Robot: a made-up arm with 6 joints.
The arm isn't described. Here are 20 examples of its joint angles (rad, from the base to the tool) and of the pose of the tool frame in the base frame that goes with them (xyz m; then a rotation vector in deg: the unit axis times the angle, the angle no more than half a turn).
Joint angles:
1: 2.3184 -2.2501 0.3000 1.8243 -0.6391 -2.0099
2: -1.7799 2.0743 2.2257 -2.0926 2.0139 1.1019
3: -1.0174 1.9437 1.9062 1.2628 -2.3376 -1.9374
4: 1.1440 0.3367 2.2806 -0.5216 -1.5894 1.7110
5: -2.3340 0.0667 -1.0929 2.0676 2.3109 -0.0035
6: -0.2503 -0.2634 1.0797 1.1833 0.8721 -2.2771
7: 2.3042 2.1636 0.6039 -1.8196 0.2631 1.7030
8: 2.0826 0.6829 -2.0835 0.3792 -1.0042 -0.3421
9: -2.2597 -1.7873 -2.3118 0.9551 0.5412 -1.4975
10: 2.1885 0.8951 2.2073 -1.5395 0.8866 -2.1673
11: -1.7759 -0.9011 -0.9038 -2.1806 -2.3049 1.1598
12: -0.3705 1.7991 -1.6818 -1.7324 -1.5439 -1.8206
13: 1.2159 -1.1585 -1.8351 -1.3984 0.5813 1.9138
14: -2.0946 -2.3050 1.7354 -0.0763 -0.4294 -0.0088
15: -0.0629 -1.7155 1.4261 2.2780 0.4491 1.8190
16: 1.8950 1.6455 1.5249 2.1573 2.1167 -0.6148
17: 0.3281 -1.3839 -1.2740 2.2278 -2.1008 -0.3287
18: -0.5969 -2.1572 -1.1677 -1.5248 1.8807 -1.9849
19: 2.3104 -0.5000 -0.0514 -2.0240 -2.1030 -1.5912
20: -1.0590 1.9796 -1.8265 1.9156 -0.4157 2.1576
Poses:
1: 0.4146 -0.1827 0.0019 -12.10 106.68 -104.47
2: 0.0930 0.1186 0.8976 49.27 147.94 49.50
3: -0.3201 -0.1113 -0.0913 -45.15 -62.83 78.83
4: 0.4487 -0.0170 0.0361 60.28 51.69 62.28
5: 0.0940 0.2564 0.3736 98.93 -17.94 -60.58
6: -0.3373 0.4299 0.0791 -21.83 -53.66 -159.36
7: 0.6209 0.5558 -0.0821 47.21 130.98 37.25
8: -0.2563 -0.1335 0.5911 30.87 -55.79 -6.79
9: 0.2067 0.5333 0.6144 -4.48 -12.29 138.25
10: 0.3379 -0.5208 -0.0450 107.37 -141.16 -0.52
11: 0.0288 -0.0096 -0.1049 -19.70 66.67 -5.34
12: -0.4418 0.0921 0.5538 13.63 14.41 51.71
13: 0.0298 0.2899 0.8137 62.32 22.34 85.37
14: -0.3594 -0.0992 0.3463 115.98 -2.25 -72.33
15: -0.5271 0.6654 -0.3707 -69.05 -19.25 67.96
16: 0.2382 -0.3563 0.1749 -116.70 -71.67 36.30
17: -0.3001 -0.0722 0.1421 -6.86 3.46 -167.84
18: 0.1696 0.4488 0.0082 144.77 -37.52 -88.83
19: 0.2118 -0.2726 0.2584 166.64 32.85 39.80
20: 0.4087 -0.1169 0.2638 127.72 47.24 64.75
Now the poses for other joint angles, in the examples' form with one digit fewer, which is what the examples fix.
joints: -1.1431 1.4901 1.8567 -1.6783 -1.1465 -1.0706
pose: -0.581 -0.234 0.544 61.6 -68.9 -35.0
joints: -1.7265 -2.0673 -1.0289 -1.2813 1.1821 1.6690
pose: 0.204 0.714 -0.190 -68.2 -53.2 15.4
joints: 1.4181 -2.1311 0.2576 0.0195 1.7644 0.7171
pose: -0.372 0.025 -0.052 -116.0 45.5 36.5
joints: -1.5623 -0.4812 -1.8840 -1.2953 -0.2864 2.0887
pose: 0.318 -0.051 -0.422 104.6 90.8 -23.1
